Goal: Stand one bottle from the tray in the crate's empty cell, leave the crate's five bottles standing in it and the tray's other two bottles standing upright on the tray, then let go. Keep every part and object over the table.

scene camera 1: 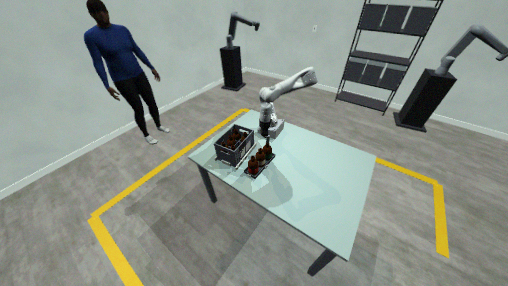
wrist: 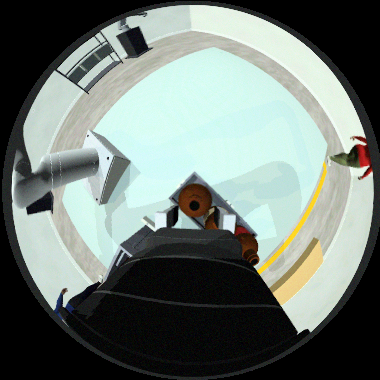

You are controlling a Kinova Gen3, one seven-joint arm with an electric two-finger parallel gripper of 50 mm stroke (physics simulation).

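Places are measured from the arm's base along level axes (x right, y back, z down), in centimetres.
Where they show: gripper, between the fingertips: [scene camera 1: 266, 140] [wrist: 195, 213]; arm's base, origin of its link: [scene camera 1: 272, 124] [wrist: 91, 161].
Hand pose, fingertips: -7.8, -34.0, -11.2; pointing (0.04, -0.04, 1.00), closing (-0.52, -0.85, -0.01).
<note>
Things, the pixels of their top centre, and the offset from my fingertips, as dx, dy, dz. "*": a spot on its surface instead. Level surfaces: height alone.
- tray, a spot on its surface: [wrist: 194, 178] * -4.4, +3.5, +18.5
- back bottle, centre of its top: [wrist: 193, 205] [scene camera 1: 267, 142] -0.3, +0.6, +3.0
- middle bottle, centre of its top: [wrist: 227, 239] [scene camera 1: 260, 149] +1.7, -7.8, +3.0
- red-labelled bottle, centre of its top: [wrist: 253, 261] [scene camera 1: 252, 156] +3.3, -16.7, +3.0
- grey crate, centre of its top: [wrist: 155, 298] [scene camera 1: 234, 136] +24.7, -4.6, +1.5
- thin pale strip, a spot on its surface: [wrist: 148, 223] * +13.6, +7.7, +16.1
- table, height of its surface: dz +19.0
My gripper [scene camera 1: 268, 139] [wrist: 195, 213] is open and empty, low over the back end of the tray [scene camera 1: 259, 171] [wrist: 194, 178]. Three brown bottles stand upright on the tray. The back bottle [scene camera 1: 268, 149] [wrist: 195, 192] is nearest the gripper, just ahead of the fingers in the wrist view. The middle bottle [scene camera 1: 260, 157] [wrist: 211, 220] is partly hidden by a finger in the wrist view. The red-labelled bottle [scene camera 1: 253, 165] [wrist: 247, 244] is at the front end. The grey crate [scene camera 1: 227, 154] [wrist: 135, 243] holds several brown bottles [scene camera 1: 235, 138]; its empty cell cannot be made out.
The crate stands beside the tray, with a thin pale strip [wrist: 148, 223] between them. The arm's base [scene camera 1: 276, 128] [wrist: 107, 167] is at the table's back edge. The table [scene camera 1: 320, 175] [wrist: 200, 100] extends on the tray's other side. A person in blue [scene camera 1: 116, 52] stands off the table.
</note>
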